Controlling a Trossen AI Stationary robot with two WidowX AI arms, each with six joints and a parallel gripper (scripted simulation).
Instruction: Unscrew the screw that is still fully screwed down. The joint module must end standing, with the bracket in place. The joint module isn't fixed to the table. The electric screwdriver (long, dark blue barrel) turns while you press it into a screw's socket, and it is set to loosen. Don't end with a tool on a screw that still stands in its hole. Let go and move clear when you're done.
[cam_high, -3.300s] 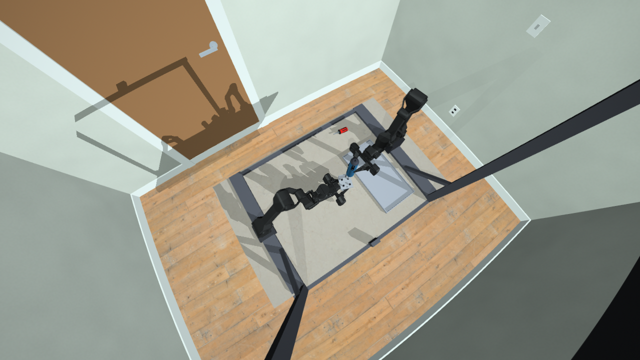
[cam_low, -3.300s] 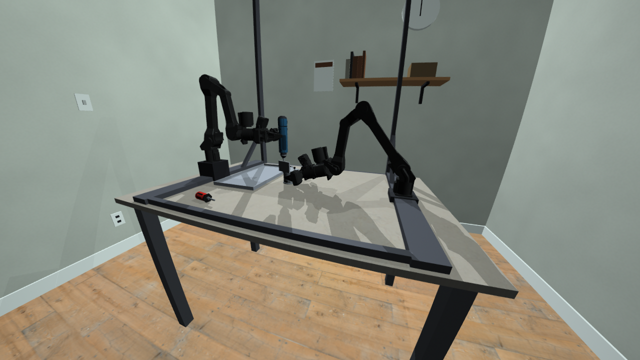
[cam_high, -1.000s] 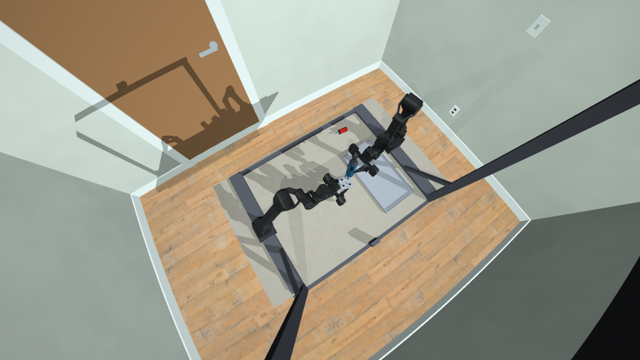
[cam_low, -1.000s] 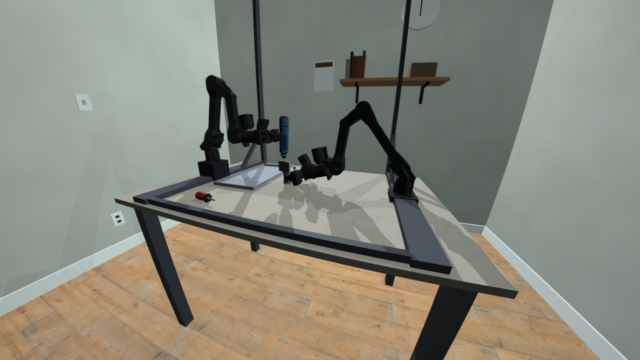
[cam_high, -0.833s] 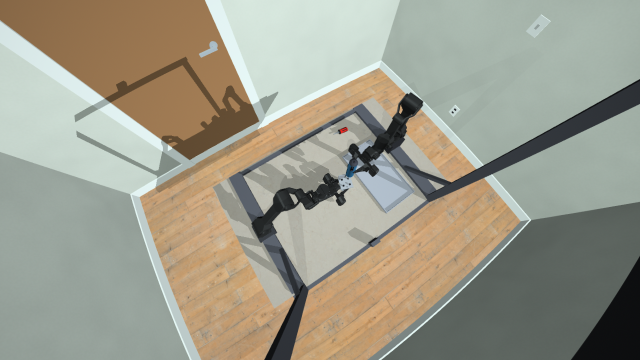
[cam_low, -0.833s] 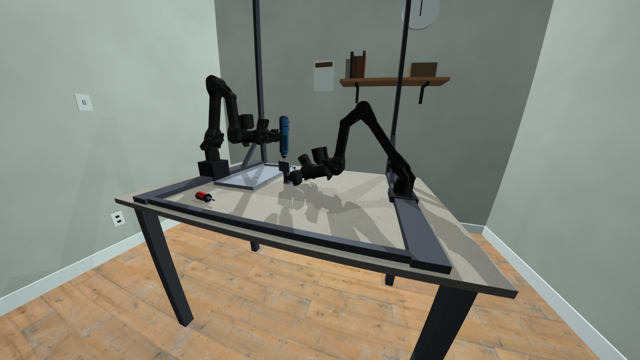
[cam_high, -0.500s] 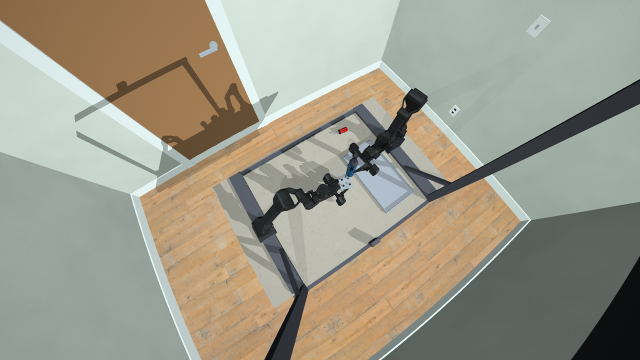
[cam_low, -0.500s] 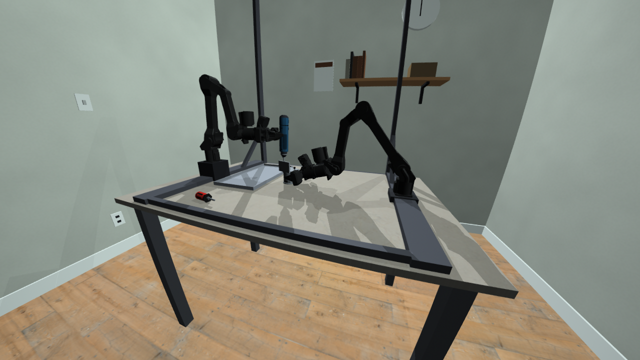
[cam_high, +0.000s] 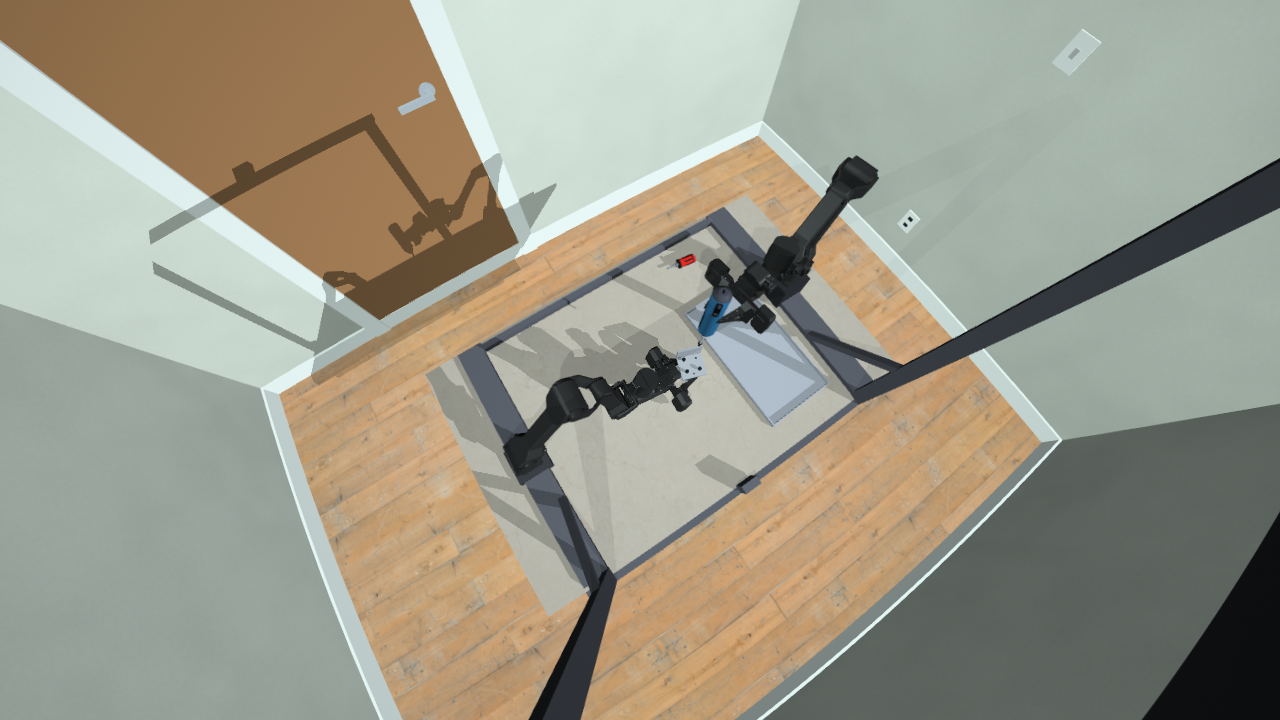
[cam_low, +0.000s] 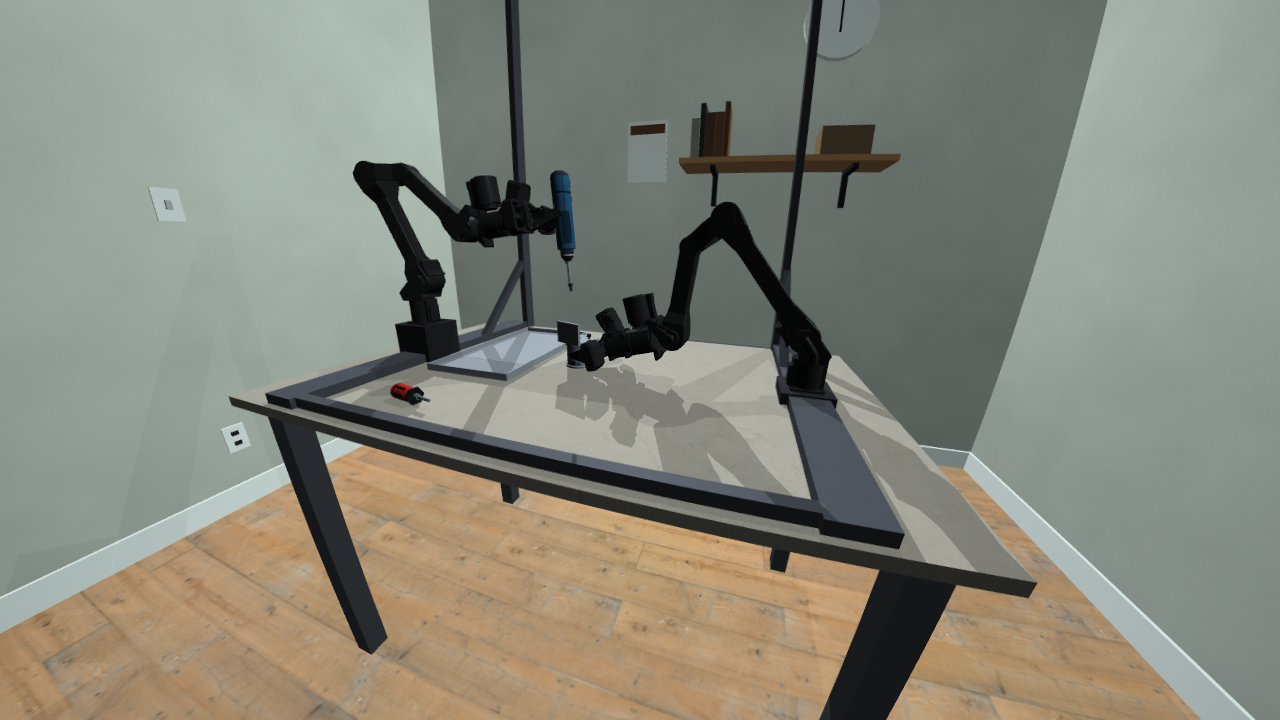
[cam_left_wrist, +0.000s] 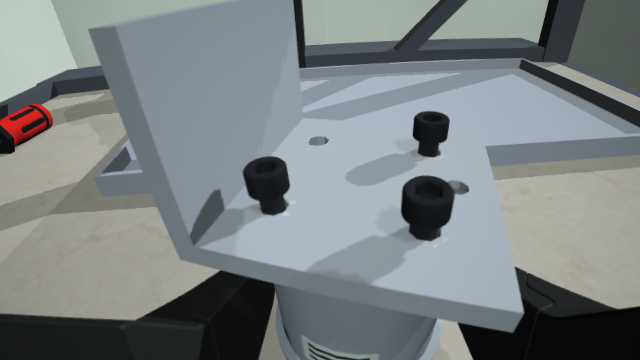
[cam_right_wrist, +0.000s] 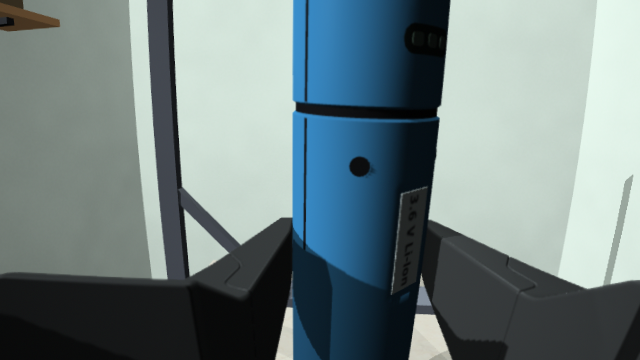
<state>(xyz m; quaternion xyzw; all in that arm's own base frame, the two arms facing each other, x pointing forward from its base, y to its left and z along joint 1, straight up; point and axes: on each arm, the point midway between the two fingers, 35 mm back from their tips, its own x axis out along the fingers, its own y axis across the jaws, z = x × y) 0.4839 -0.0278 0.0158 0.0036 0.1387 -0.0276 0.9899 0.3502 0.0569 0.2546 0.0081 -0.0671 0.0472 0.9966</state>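
Now: left hand 3 cm to the left of the grey joint module and 1 cm above it. Round my left hand: grey l-shaped bracket 3 cm to the right, 3 cm above; then shallow grey tray 6 cm behind, 23 cm to the right, 3 cm below; then black screw 1 cm ahead, 4 cm to the right, 15 cm above.
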